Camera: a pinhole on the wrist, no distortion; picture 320 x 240 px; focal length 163.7 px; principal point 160.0 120.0 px. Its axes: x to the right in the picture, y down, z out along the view. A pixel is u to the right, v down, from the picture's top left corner.
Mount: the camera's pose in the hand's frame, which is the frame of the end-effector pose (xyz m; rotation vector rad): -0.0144 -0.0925 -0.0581 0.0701 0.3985 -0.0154
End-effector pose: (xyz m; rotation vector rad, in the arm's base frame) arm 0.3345 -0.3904 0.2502 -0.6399 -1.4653 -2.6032
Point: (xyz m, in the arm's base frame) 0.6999 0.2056 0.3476
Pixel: 29.2 117.5
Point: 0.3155 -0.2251 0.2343
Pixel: 135.3 119.2
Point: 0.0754 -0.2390 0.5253
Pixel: 283.8 207.9
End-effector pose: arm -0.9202 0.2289 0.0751 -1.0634 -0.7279 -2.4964
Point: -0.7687 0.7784 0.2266
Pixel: 83.1 56.4
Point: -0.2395 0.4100 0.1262
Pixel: outside the picture
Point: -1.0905 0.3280 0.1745
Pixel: outside the picture
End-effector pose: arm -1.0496 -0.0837 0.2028 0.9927 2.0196 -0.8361
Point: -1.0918 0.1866 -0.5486
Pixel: outside the picture
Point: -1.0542 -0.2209 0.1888
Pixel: 62.6 158.6
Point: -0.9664 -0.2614 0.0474
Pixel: 113.0 194.5
